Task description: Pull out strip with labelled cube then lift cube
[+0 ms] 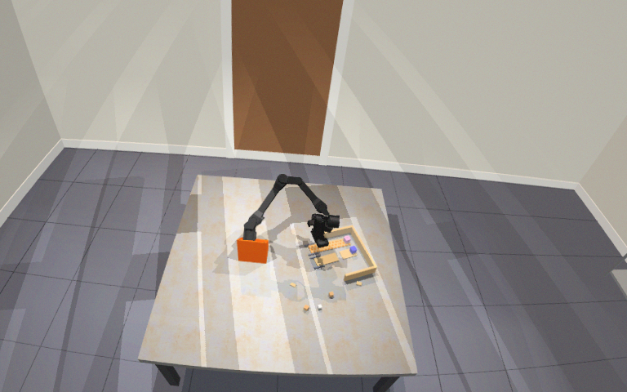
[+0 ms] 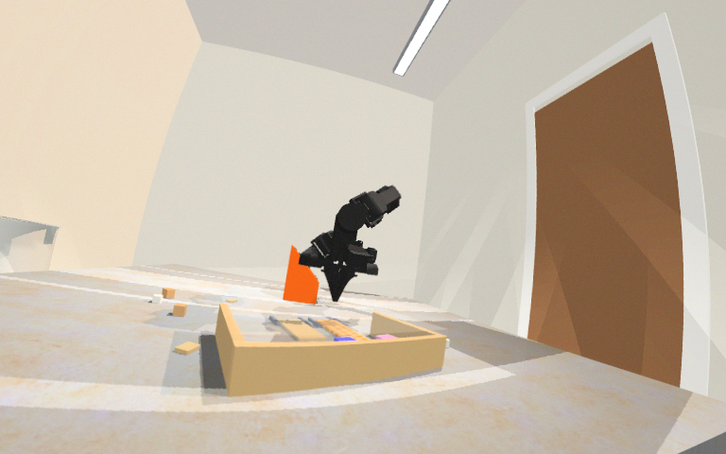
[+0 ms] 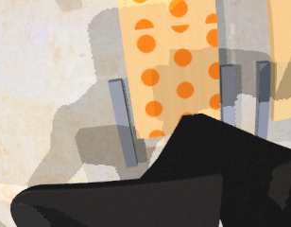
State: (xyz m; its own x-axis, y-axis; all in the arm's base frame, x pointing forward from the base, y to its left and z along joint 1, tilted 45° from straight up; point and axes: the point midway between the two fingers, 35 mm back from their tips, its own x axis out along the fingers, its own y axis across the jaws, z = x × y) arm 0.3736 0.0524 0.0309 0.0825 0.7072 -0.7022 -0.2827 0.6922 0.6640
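Right now my gripper tip is 9 cm short of the dotted strip, 5 cm above it and 3 cm to the right of it. Also, from my gripper tip: pink labelled cube: 19 cm ahead, 6 cm to the left, 4 cm below.
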